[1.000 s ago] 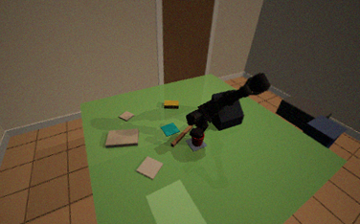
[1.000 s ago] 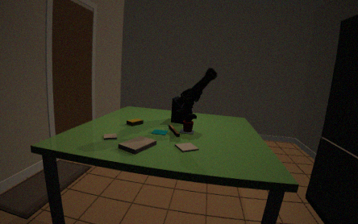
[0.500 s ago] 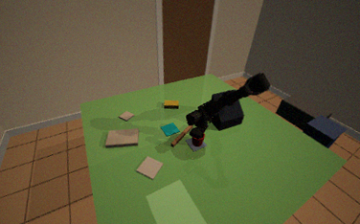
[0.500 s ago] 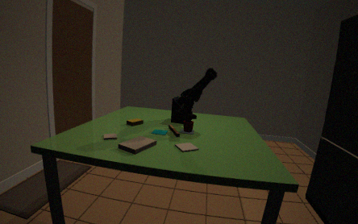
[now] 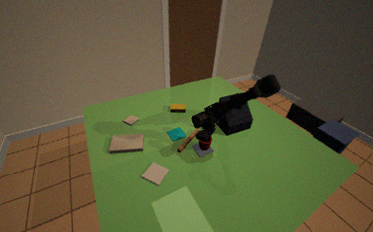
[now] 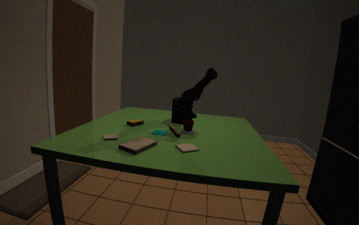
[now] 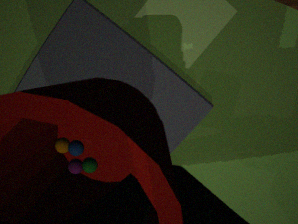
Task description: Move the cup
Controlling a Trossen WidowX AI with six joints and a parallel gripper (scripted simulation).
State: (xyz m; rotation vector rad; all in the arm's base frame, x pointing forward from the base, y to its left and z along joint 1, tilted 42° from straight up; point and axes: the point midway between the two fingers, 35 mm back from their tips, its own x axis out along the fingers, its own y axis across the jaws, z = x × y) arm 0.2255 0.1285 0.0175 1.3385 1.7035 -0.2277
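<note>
The teal pad is 160 mm to the right of my gripper tip, 130 mm ahead of it and 50 mm below it. Round my gripper tip: brown wooden stick: 80 mm ahead, 70 mm to the right, 40 mm below; then grey-blue pad: 50 mm below, 30 mm ahead, 20 mm to the left; then red cup: 30 mm ahead, 20 mm to the left.
</note>
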